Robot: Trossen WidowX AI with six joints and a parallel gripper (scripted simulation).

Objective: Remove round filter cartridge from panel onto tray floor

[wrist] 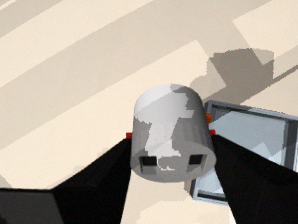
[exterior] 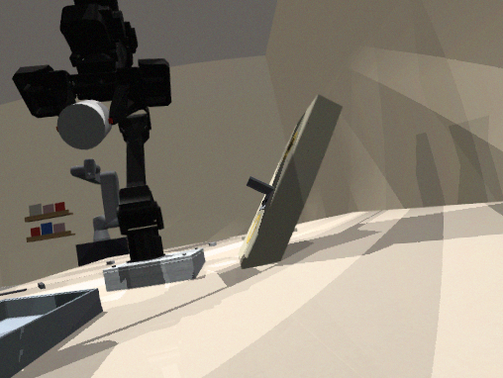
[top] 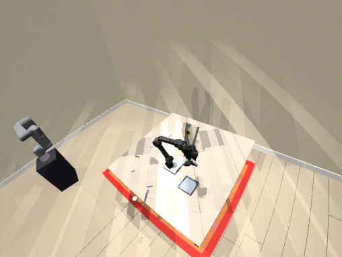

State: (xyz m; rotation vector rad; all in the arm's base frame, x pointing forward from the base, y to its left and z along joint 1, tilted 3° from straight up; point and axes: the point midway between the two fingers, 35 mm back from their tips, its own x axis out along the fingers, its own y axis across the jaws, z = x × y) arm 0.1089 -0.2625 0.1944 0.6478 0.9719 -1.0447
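The tray lies 210 mm below my gripper tip, 130 mm behind it and 20 mm to the right of it. Round my gripper tip: service panel: 320 mm to the left, 210 mm ahead, 70 mm below; then round filter cartridge: right at my gripper tip; then grey ledge: 310 mm to the left, 160 mm ahead, 80 mm below.
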